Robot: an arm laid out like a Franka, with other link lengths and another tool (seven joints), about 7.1 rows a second.
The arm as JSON. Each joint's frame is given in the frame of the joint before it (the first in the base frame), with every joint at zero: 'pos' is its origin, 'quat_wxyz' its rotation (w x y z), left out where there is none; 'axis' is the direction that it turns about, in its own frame. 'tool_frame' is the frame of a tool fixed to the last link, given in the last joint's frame.
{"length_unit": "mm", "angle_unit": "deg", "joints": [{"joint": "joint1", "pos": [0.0, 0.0, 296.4], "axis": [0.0, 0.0, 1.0]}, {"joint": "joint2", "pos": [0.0, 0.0, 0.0], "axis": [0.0, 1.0, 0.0]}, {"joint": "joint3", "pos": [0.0, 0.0, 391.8], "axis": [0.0, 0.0, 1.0]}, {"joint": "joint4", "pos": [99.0, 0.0, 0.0], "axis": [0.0, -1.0, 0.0]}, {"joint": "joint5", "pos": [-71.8, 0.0, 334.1], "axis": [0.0, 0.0, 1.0]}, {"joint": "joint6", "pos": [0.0, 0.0, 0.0], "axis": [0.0, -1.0, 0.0]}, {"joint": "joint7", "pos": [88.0, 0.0, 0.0], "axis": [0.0, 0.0, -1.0]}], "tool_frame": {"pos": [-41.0, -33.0, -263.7], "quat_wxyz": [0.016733, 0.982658, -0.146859, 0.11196]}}
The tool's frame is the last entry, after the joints.
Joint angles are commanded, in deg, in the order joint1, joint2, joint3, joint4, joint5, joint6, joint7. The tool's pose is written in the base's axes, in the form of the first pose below.
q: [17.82 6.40 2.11 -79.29 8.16 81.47 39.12]
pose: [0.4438, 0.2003, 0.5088], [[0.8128, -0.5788, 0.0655], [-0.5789, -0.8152, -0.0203], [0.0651, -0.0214, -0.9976]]
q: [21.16 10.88 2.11 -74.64 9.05 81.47 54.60]
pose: [0.4534, 0.2540, 0.5005], [[0.6784, -0.7343, 0.0235], [-0.7331, -0.6787, -0.0450], [0.0490, 0.0133, -0.9987]]
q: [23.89 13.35 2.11 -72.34 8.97 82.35 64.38]
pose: [0.4575, 0.2919, 0.4932], [[0.5836, -0.8120, 0.0071], [-0.8101, -0.5828, -0.0632], [0.0555, 0.0311, -0.9980]]
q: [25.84 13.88 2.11 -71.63 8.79 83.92 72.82]
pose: [0.4578, 0.3193, 0.4942], [[0.4854, -0.8743, 0.0091], [-0.8719, -0.4848, -0.0692], [0.0649, 0.0257, -0.9976]]
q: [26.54 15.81 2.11 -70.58 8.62 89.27 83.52]
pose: [0.4862, 0.3494, 0.4877], [[0.3117, -0.9494, 0.0383], [-0.9483, -0.3133, -0.0505], [0.0600, -0.0206, -0.9980]]
